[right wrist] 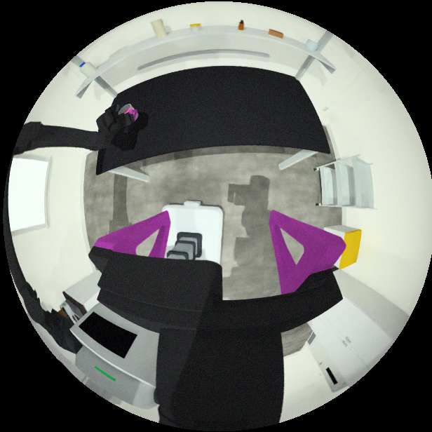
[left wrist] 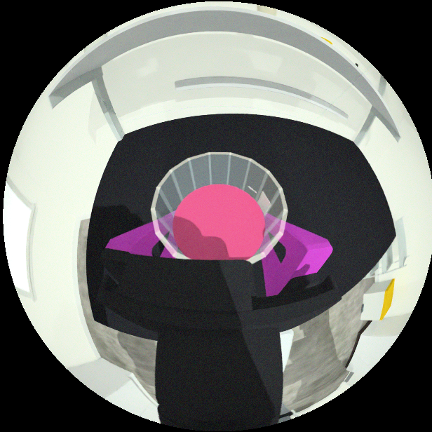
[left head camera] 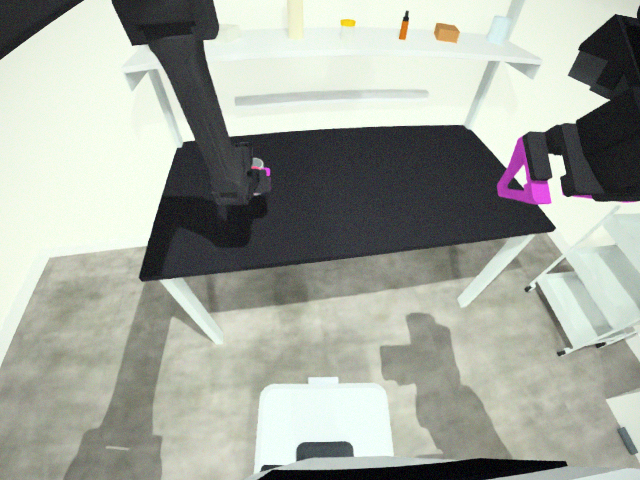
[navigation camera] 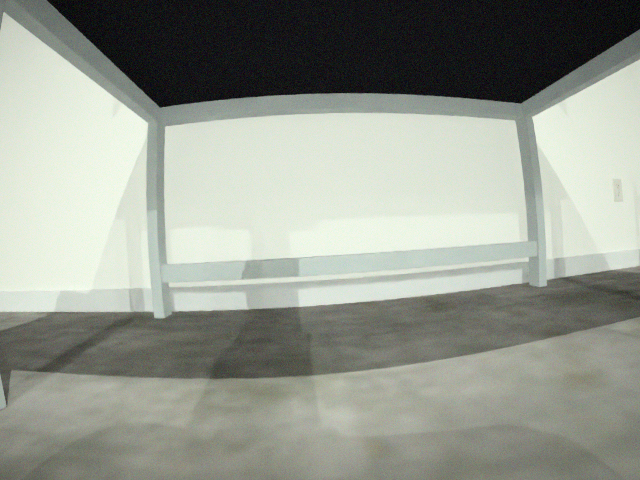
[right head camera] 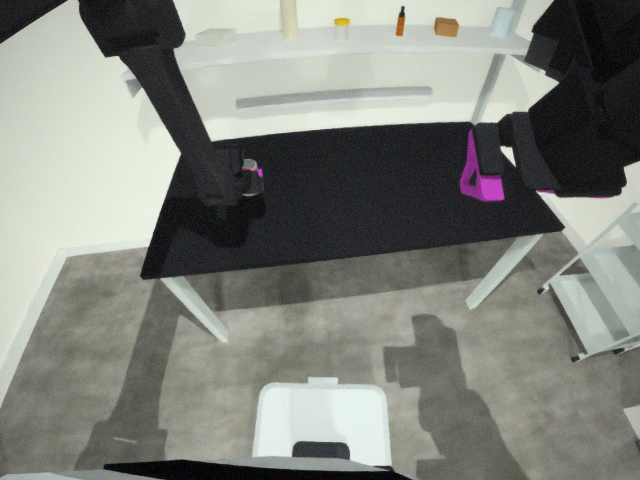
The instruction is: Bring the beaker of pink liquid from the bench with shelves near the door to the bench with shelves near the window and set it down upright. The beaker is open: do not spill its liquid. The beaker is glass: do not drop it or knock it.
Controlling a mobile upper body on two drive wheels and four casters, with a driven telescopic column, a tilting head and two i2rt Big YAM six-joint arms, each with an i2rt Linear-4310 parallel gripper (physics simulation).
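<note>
The open glass beaker (left head camera: 257,163) (right head camera: 250,164) (left wrist: 219,215) holds pink liquid and looks upright. My left gripper (left head camera: 260,181) (right head camera: 252,181) (right wrist: 130,112) is shut on it, with one magenta finger on each side in the left wrist view. The beaker is over the left part of the black bench top (left head camera: 361,196) (right head camera: 361,196) (left wrist: 325,165) (right wrist: 215,110); its base is hidden, so I cannot tell the gap beneath it. A bright window (left wrist: 17,240) (right wrist: 30,192) is left of this bench. My right gripper (right wrist: 219,215) is open and empty near the bench's right end.
A shelf (left head camera: 361,49) (right head camera: 361,47) above the bench's back holds a tall cream cylinder (left head camera: 295,19), a yellow-lidded jar (left head camera: 347,29), an orange bottle (left head camera: 403,28), a brown box (left head camera: 446,33) and a pale blue container (left head camera: 498,29). A white cart (right wrist: 327,182) stands right of the bench.
</note>
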